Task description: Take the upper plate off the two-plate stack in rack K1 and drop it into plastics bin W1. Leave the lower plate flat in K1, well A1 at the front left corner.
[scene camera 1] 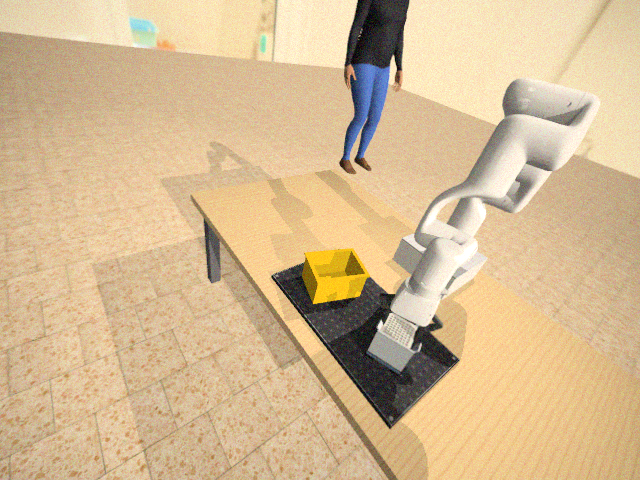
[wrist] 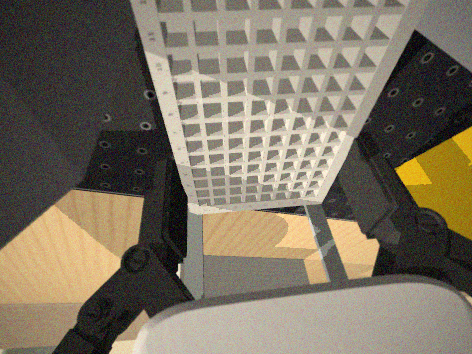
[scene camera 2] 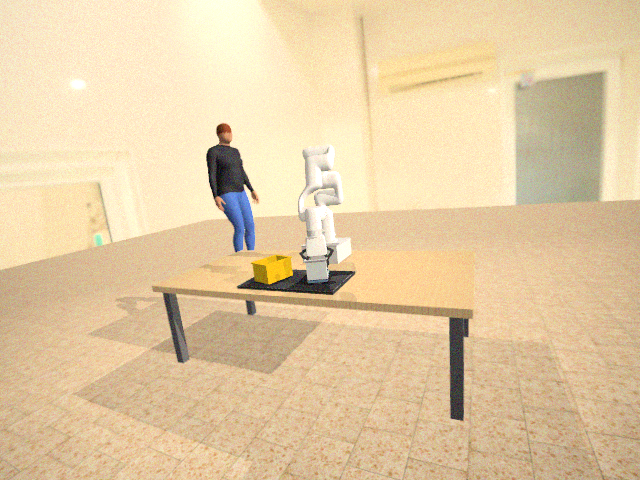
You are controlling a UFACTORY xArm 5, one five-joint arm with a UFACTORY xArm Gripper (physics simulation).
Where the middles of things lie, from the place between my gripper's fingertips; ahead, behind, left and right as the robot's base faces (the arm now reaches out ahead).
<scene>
Now: the white gridded plate (scene camera 1: 396, 327) 20 mm ahead of my hand and 10 mm to the left of it.
</scene>
